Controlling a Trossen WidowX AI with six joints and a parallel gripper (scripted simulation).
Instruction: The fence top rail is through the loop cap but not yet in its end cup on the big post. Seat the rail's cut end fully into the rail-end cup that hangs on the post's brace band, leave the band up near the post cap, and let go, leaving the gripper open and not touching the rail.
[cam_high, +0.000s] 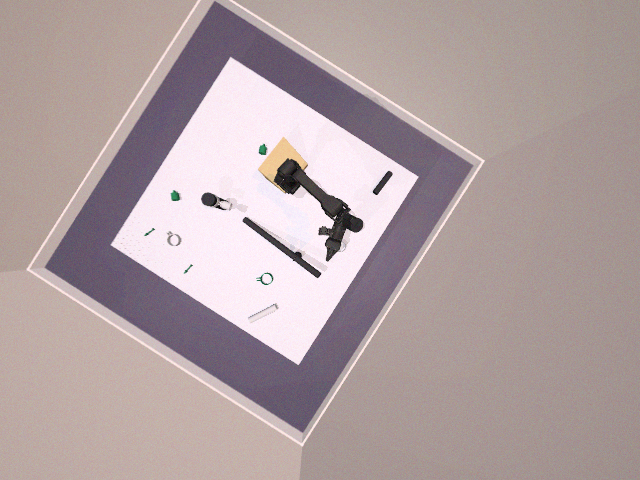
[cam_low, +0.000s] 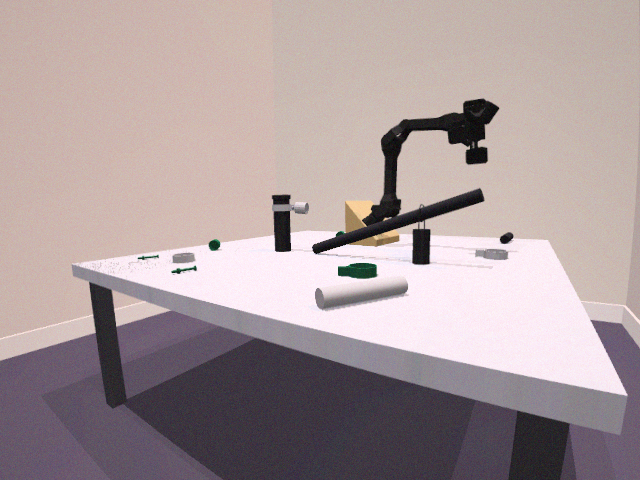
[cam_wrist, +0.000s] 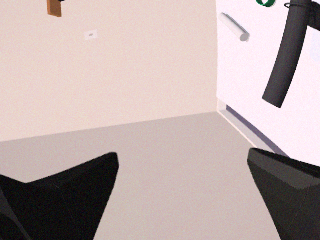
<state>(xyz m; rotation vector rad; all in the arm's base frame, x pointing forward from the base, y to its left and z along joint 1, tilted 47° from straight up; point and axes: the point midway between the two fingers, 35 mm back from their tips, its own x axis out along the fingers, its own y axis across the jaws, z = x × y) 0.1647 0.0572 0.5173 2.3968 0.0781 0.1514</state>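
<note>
Right now my gripper tip is 26 cm above the short post, 14 cm to the left of it and 8 cm short of it. The rest, counted from my gripper tip: green band: 35 cm below, 29 cm ahead, 24 cm to the right; then short black tube: 51 cm behind, 34 cm below, 10 cm to the left; then white tube: 47 cm ahead, 34 cm below, 16 cm to the right.
</note>
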